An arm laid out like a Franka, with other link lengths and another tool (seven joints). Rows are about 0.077 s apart.
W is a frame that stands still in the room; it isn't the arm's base.
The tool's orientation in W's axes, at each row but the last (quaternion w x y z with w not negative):
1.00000, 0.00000, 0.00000, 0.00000
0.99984, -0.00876, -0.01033, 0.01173
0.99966, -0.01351, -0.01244, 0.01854
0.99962, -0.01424, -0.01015, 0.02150
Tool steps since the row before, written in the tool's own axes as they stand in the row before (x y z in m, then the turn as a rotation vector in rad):
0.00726, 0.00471, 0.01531, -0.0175, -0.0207, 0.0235
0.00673, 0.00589, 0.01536, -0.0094, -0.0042, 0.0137
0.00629, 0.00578, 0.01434, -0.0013, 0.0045, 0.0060
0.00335, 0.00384, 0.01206, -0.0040, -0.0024, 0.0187
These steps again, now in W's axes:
0.00726, 0.00471, 0.01531, -0.0175, -0.0207, 0.0235
0.00627, 0.00631, 0.01539, -0.0096, -0.0042, 0.0136
0.00571, 0.00639, 0.01432, -0.0016, 0.0046, 0.0058
0.00293, 0.00432, 0.01201, -0.0043, -0.0020, 0.0187

